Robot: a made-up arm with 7 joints. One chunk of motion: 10 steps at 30 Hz.
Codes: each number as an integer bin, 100 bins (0 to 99) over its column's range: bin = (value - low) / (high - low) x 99, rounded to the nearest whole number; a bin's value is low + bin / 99 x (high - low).
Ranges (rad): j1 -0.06..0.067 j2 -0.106..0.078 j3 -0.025..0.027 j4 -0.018..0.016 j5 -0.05..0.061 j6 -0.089..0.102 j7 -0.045..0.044
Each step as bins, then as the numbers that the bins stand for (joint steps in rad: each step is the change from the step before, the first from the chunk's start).
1 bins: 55 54 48 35 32 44 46
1 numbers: 0.01056 -0.00564 0.00021 -0.00598 -0.01412 -0.00411 -0.00365
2 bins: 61 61 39 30 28 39 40
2 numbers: 0.01825 0.00737 -0.00452 -0.00770 -0.01861 -0.01376 -0.00904
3 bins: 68 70 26 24 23 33 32
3 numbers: 0.02723 0.02410 -0.01134 -0.00976 -0.02421 -0.02533 -0.01623
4 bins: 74 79 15 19 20 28 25
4 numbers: 0.03493 0.04083 -0.01712 -0.01147 -0.02758 -0.03498 -0.02253
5 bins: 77 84 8 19 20 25 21
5 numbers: 0.03878 0.05012 -0.02080 -0.01147 -0.02758 -0.04077 -0.02612
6 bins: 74 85 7 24 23 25 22
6 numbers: 0.03493 0.05198 -0.02132 -0.00976 -0.02421 -0.04077 -0.02522
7 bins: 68 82 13 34 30 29 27
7 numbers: 0.02723 0.04640 -0.01817 -0.00632 -0.01636 -0.03305 -0.02073
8 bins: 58 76 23 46 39 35 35
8 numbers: 0.01440 0.03525 -0.01292 -0.00220 -0.00627 -0.02147 -0.01354
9 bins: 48 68 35 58 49 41 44
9 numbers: 0.00158 0.02038 -0.00662 0.00192 0.00494 -0.00990 -0.00544
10 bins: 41 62 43 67 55 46 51
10 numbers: -0.00740 0.00923 -0.00241 0.00501 0.01167 -0.00025 0.00085
